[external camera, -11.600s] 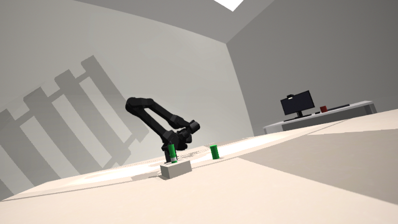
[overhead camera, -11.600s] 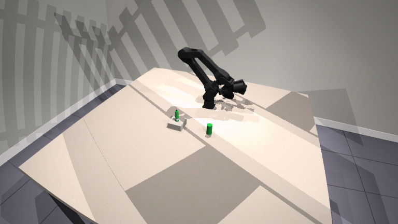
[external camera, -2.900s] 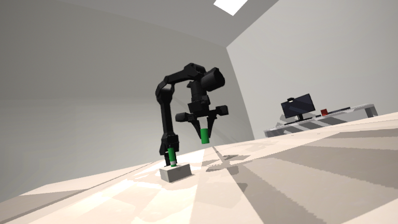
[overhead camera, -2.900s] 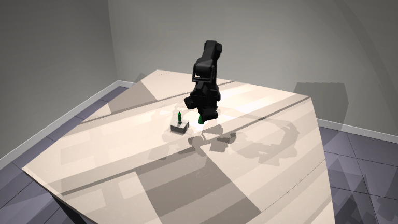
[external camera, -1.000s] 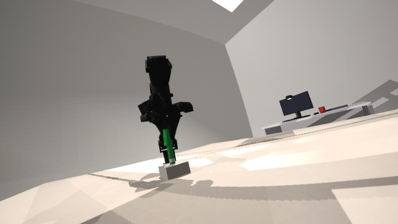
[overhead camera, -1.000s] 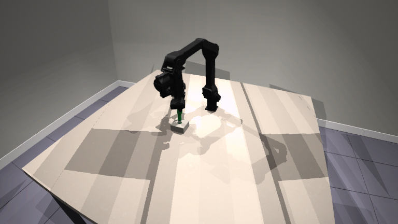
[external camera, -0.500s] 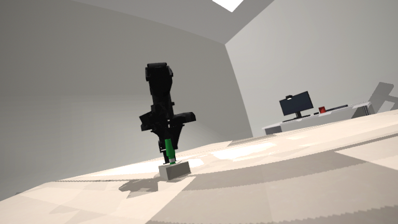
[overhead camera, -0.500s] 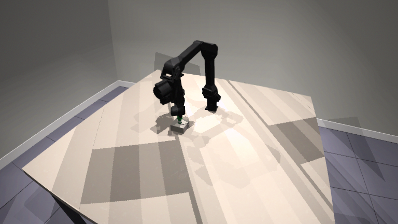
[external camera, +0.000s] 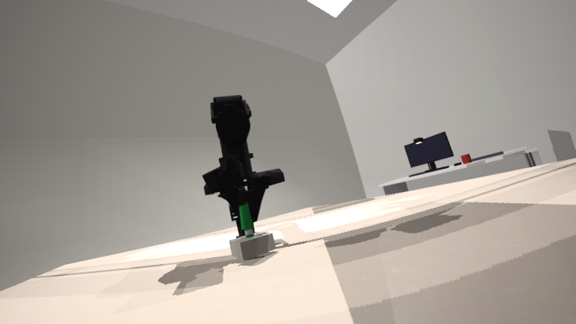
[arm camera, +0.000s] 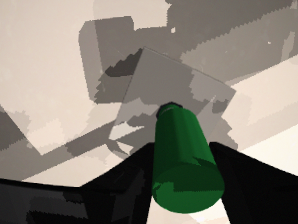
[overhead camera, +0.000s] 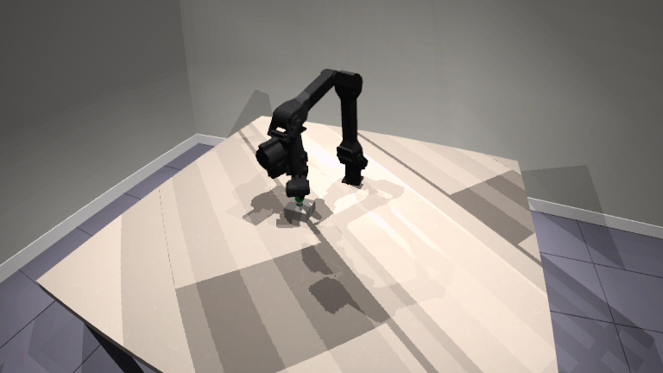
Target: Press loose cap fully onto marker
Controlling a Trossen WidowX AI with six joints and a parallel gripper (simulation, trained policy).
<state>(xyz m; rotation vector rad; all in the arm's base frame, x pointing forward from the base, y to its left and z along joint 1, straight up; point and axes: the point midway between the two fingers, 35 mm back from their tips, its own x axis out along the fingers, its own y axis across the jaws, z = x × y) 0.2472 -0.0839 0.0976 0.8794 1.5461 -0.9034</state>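
The green cap is 1 cm ahead of my gripper tip, 1 cm to the right of it and 1 cm above it. Also, from my gripper tip: holder block: 1 cm ahead, 1 cm to the right, 5 cm below.
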